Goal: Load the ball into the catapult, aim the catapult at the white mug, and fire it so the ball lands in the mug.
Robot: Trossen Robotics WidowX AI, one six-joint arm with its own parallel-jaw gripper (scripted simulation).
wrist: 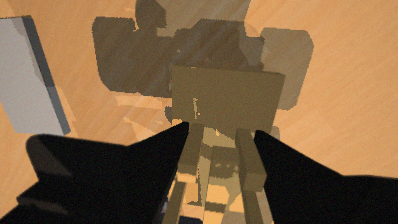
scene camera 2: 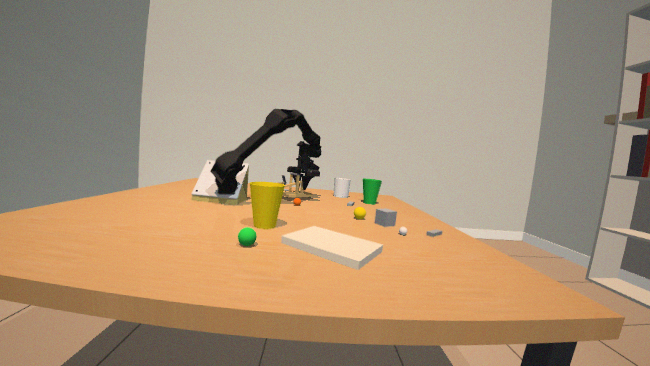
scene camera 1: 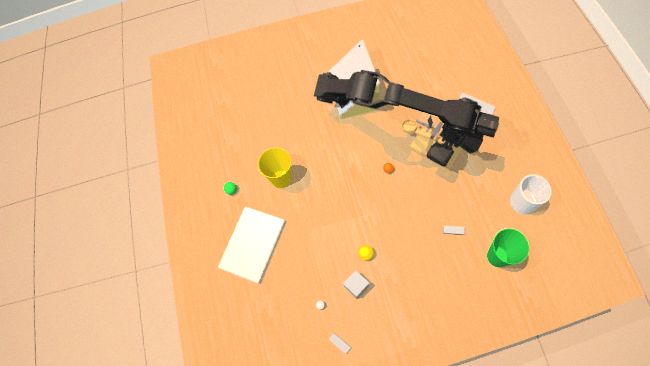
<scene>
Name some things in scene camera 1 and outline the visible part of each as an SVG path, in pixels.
My gripper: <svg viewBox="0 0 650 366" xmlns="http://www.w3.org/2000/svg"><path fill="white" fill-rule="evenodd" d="M427 158L440 164L442 167L446 166L454 153L453 145L456 148L461 147L469 154L472 154L479 150L484 135L455 132L450 130L447 124L444 124L439 134L442 137L441 142L444 144L441 145L437 142L433 144L427 152Z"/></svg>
A wooden catapult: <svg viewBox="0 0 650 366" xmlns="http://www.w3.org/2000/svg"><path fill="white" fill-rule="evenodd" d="M455 144L452 146L454 153L446 166L443 166L450 170L462 150L460 147L454 147ZM404 120L401 124L402 131L407 134L417 134L409 147L417 153L427 157L427 152L436 142L441 145L445 143L441 142L442 138L438 136L443 124L439 122L434 127L431 115L429 116L428 124L418 119L416 121L412 119Z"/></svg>
</scene>
